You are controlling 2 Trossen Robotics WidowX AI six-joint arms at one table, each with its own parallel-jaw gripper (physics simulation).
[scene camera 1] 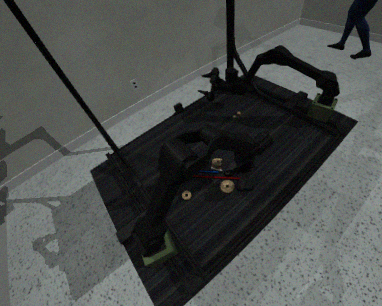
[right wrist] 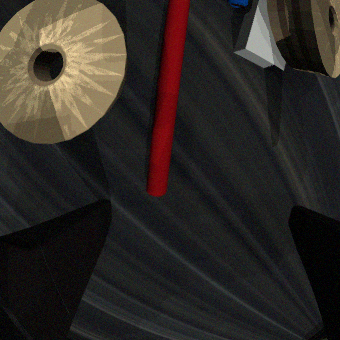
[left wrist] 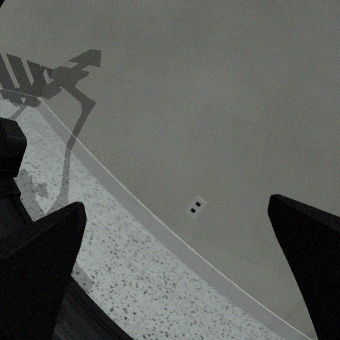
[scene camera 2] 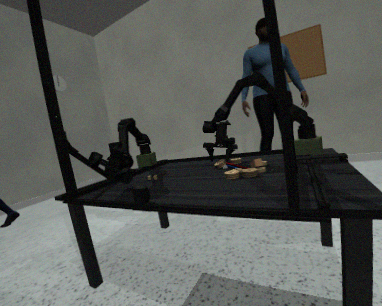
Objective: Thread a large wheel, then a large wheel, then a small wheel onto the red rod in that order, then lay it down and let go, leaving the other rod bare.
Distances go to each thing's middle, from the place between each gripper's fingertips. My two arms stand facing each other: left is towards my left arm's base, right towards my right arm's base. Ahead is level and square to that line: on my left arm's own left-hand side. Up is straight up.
Right now my right hand is 12 cm to the left of the red rod (right wrist: 172,47), 8 cm past it and 1 cm above it.
My left gripper is now 47 cm short of the red rod, 34 cm to the left of it and 11 cm above it.
